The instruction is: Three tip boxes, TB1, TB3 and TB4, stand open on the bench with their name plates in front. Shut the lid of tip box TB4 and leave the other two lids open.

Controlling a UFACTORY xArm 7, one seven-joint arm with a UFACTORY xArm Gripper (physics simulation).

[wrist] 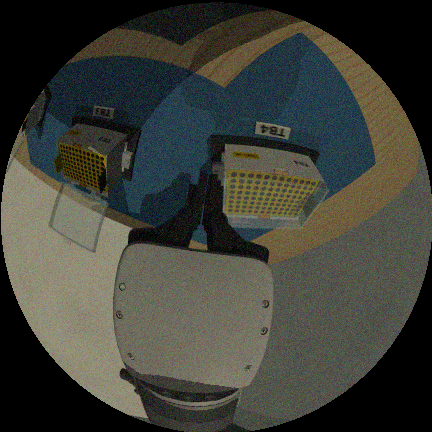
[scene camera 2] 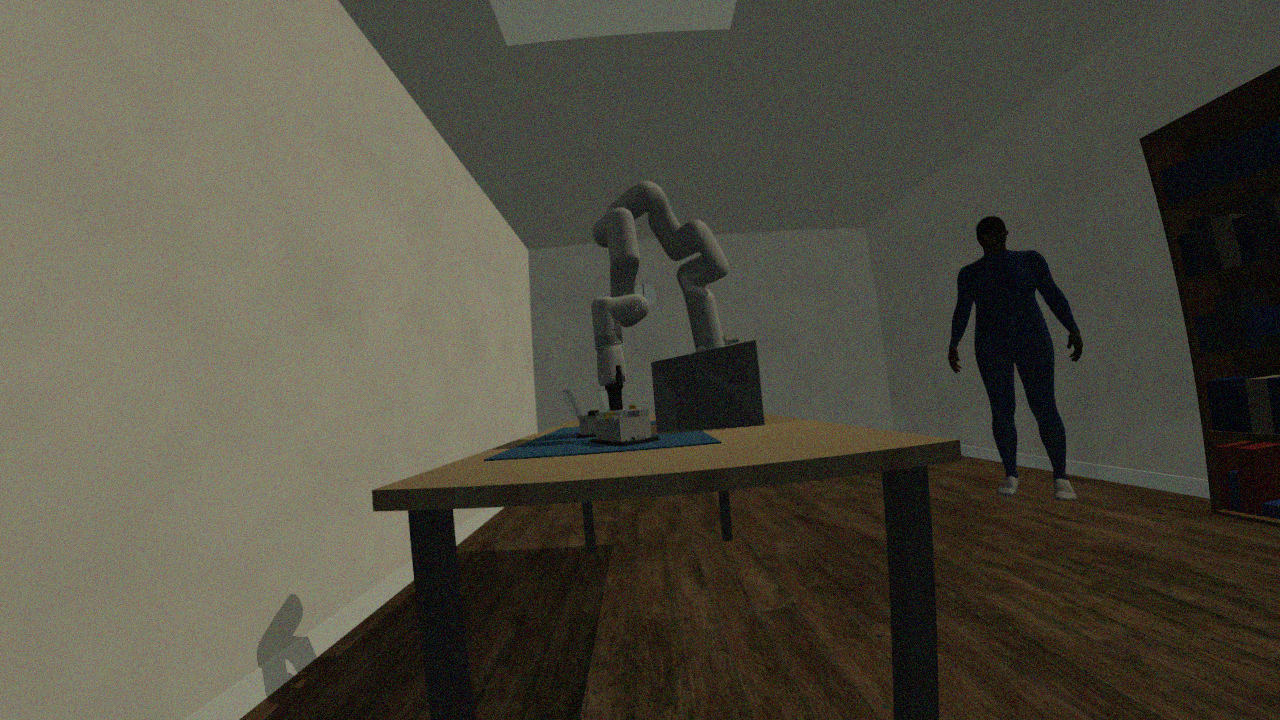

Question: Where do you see a clear lid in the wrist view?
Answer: At 277, 199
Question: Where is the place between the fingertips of my gripper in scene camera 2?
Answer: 616, 410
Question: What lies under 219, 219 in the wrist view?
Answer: My gripper.
